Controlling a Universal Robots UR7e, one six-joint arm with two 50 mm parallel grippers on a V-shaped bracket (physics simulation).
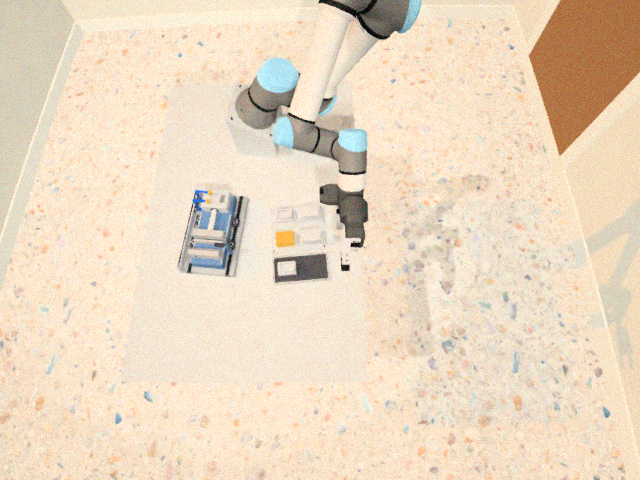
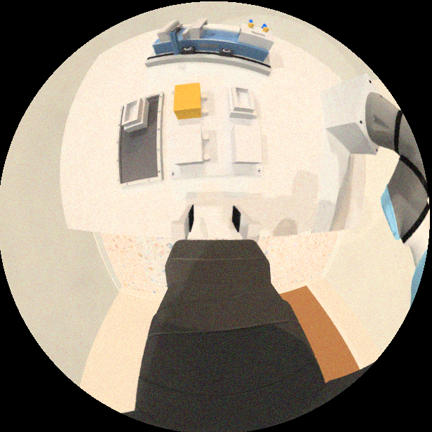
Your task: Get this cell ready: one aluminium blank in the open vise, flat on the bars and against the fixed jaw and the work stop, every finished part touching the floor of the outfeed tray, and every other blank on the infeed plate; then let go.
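Places are measured from the arm's base along level axes (x right, y ahead, z up), in centimetres.
Pixels of known places: hand, tool point: (image 1: 339, 218); arm's base, link origin: (image 1: 255, 110).
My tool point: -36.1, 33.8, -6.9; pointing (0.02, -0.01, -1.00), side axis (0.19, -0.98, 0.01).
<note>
Ahead of a thing's pixels: the offset from my tool point to its top centre, as dx, dy, dz. "pt": to the spot under its first point.
The blue vise @(+42.7, +9.5, +1.1) (image 1: 223, 223) (image 2: 207, 46) is open; I make out no blank between its light jaws. The white infeed plate @(+14.3, +2.5, -8.0) (image 1: 298, 225) (image 2: 219, 162) bears an orange block @(+17.5, +8.0, -4.5) (image 1: 284, 238) (image 2: 187, 101), a part with a square pocket @(+19.8, -0.8, -4.5) (image 1: 284, 214) (image 2: 242, 100) and two plain pale blanks, one @(+8.8, +5.6, -4.5) (image 1: 311, 236) (image 2: 189, 145) beside the orange block, the other @(+11.1, -3.2, -4.5) (image 1: 310, 212) (image 2: 247, 145) beside the pocketed part. Another pocketed part @(+14.8, +17.9, -4.7) (image 1: 286, 268) (image 2: 135, 114) sits in the dark-floored outfeed tray (image 1: 312, 267) (image 2: 140, 160), at its vise-side end. My gripper (image 1: 350, 254) (image 2: 214, 218) is open and empty, beyond the plate's side away from the vise.
The robot base (image 1: 252, 138) (image 2: 350, 117) stands behind the plate and vise. Small blue and orange fittings @(pt +51.4, -2.7, -6.9) (image 1: 201, 198) (image 2: 265, 27) stick up at the vise's base-side end. The raised tray rim (image 2: 160, 135) runs beside the infeed plate.
</note>
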